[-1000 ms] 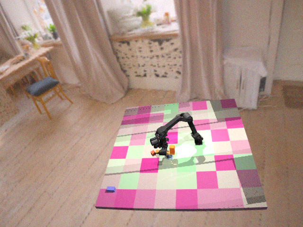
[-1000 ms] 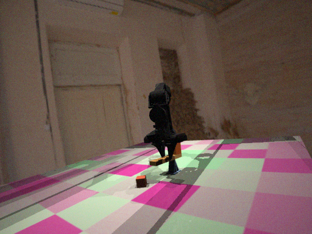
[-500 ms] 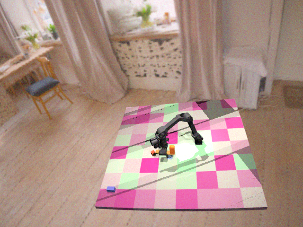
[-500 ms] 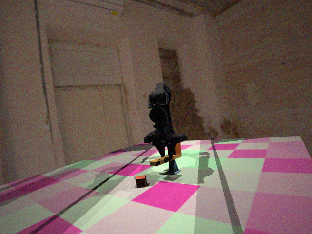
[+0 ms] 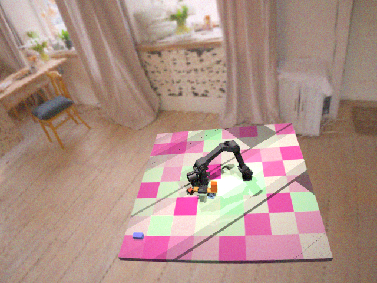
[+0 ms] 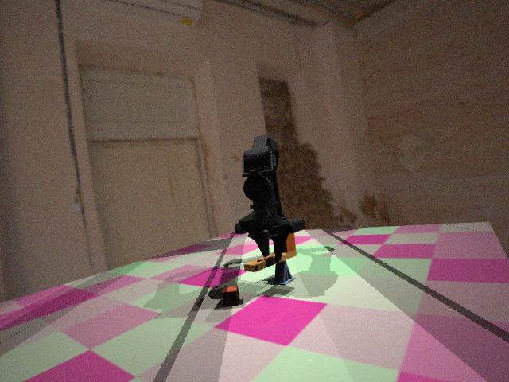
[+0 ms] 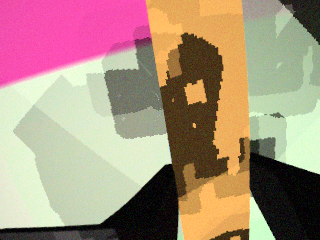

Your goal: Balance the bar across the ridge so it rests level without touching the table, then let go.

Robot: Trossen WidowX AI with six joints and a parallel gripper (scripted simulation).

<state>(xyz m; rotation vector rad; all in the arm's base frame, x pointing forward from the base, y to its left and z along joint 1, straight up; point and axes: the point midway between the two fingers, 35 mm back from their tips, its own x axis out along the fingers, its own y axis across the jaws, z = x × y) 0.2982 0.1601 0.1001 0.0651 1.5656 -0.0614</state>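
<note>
My gripper tip is now 120 mm short of the small cube, 50 mm above it and 40 mm to the left of it. The rest, counted from my gripper tip: blue block 440 mm ahead, 340 mm to the left, 50 mm below.
</note>
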